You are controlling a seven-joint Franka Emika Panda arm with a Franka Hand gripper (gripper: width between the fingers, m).
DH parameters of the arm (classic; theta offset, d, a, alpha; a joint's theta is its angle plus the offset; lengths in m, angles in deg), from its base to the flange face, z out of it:
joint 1: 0 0.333 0 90
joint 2: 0 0 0 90
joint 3: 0 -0.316 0.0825 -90
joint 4: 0 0 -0.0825 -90
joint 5: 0 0.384 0 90
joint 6: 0 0 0.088 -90
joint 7: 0 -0.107 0 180
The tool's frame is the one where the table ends.
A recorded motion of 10 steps. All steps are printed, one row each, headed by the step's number.
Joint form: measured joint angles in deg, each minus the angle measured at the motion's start. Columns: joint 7, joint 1, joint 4, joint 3, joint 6, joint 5, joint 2.
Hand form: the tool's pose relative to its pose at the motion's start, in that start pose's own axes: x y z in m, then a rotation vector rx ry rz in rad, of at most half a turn. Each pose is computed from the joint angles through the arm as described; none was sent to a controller.
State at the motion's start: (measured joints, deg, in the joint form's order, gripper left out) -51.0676 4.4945 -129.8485 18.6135 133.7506 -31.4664 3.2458
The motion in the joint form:
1: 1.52 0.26 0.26 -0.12 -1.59 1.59 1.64
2: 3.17 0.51 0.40 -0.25 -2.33 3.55 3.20
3: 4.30 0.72 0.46 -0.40 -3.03 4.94 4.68
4: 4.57 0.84 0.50 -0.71 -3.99 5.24 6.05
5: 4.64 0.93 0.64 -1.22 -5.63 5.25 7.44
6: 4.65 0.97 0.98 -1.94 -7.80 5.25 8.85
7: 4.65 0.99 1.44 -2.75 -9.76 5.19 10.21
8: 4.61 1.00 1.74 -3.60 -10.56 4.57 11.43
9: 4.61 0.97 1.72 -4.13 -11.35 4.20 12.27
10: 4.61 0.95 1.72 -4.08 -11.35 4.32 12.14
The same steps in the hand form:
1: 0.0014 0.0035 -0.0135 0.0154 -0.0106 -0.0008
2: 0.0025 0.0058 -0.0269 0.0445 -0.0181 -0.0018
3: 0.0029 0.0082 -0.0390 0.0683 -0.0216 -0.0018
4: 0.0024 0.0106 -0.0500 0.0777 -0.0187 -0.0015
5: 0.0010 0.0130 -0.0614 0.0776 -0.0185 -0.0034
6: -0.0009 0.0153 -0.0740 0.0727 -0.0204 -0.0055
7: -0.0023 0.0170 -0.0877 0.0704 -0.0174 -0.0085
8: -0.0035 0.0171 -0.1012 0.0739 0.0025 -0.0175
9: -0.0056 0.0181 -0.1082 0.0714 0.0094 -0.0236
10: -0.0055 0.0180 -0.1069 0.0708 0.0062 -0.0223

